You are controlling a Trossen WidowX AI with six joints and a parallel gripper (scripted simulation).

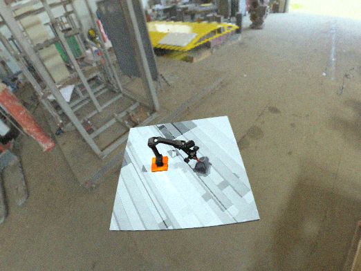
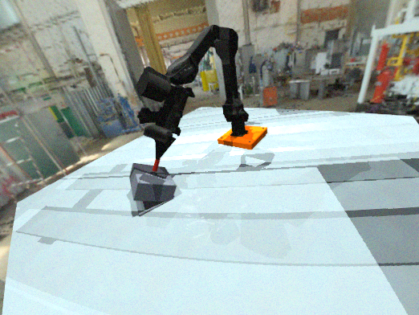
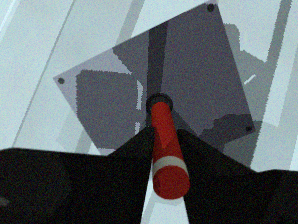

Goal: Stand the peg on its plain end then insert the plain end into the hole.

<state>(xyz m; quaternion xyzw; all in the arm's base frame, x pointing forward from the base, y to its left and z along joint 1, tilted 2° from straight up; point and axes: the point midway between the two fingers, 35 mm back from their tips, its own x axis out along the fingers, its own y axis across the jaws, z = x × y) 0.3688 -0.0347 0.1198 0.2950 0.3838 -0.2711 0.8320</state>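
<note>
Right now my gripper tip is 40 mm short of the grey sloped panel, 20 mm to the left of it and 60 mm above it. The rest, counted from my gripper tip: red peg 10 mm behind, 10 mm above.
</note>
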